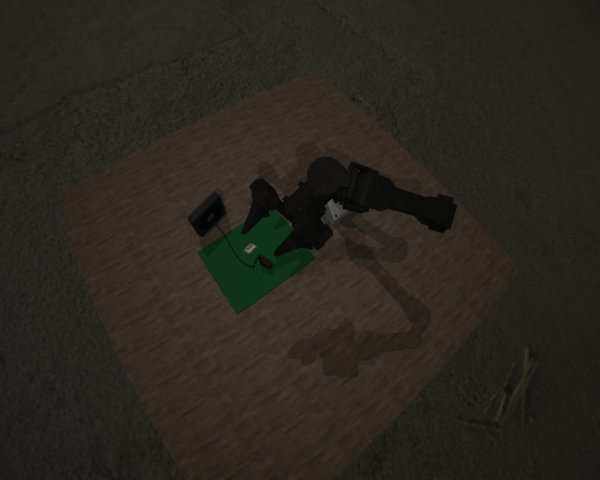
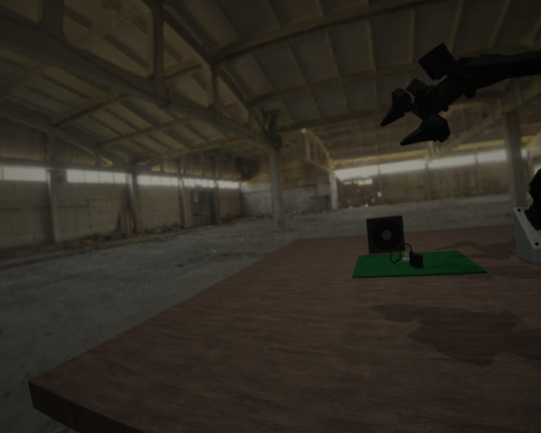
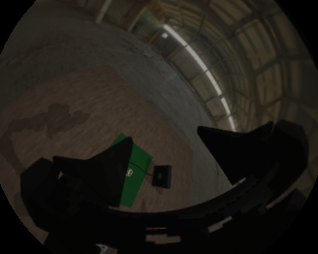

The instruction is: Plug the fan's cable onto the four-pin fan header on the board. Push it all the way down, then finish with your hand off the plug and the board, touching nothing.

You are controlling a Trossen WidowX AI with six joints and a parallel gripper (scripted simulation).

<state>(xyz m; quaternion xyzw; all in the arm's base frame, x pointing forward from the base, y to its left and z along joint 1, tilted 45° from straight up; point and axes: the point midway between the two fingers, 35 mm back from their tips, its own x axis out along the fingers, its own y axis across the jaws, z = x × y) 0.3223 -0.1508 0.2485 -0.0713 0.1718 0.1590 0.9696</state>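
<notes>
My gripper tip is now 4 cm past the black plug, 4 cm to the left of it and 32 cm above it. Round my gripper tip: green board (3 cm behind, 9 cm to the right, 36 cm below); then black fan (1 cm ahead, 27 cm to the right, 29 cm below); then pale four-pin fan header (3 cm behind, 12 cm to the right, 34 cm below).
</notes>
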